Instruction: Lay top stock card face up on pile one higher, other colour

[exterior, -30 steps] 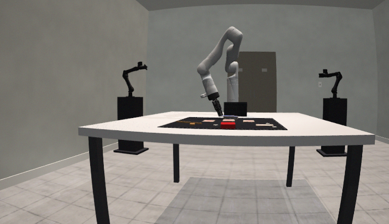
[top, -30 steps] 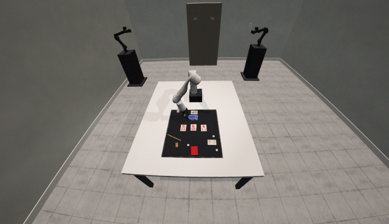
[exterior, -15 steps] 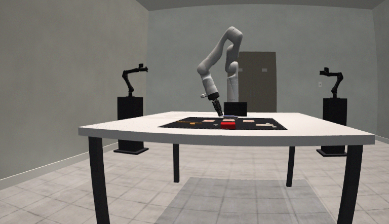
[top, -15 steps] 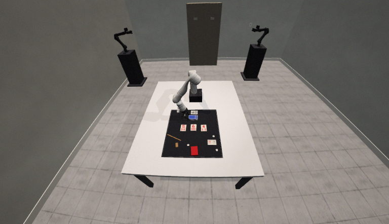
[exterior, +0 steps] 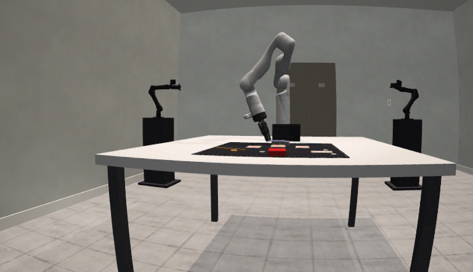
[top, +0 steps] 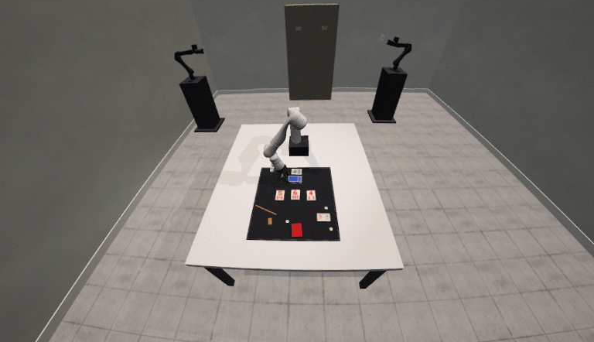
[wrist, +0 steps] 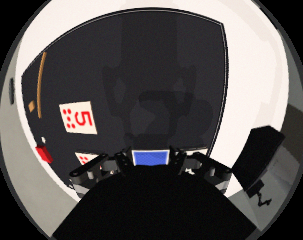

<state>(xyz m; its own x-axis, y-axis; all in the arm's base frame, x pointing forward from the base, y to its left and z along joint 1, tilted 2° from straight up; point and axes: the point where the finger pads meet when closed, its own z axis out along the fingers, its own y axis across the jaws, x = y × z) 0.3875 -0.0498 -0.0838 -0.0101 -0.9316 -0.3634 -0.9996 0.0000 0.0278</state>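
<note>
My hand is 40 mm to the right of the blue-backed card and 10 mm above it. From my hand the other things lie so: wooden stick: 280 mm ahead, 140 mm to the right, 30 mm below; then black mat: 170 mm ahead, 60 mm to the left, 50 mm below; then black 6 card: 90 mm behind, 70 mm to the left, 30 mm below.
</note>
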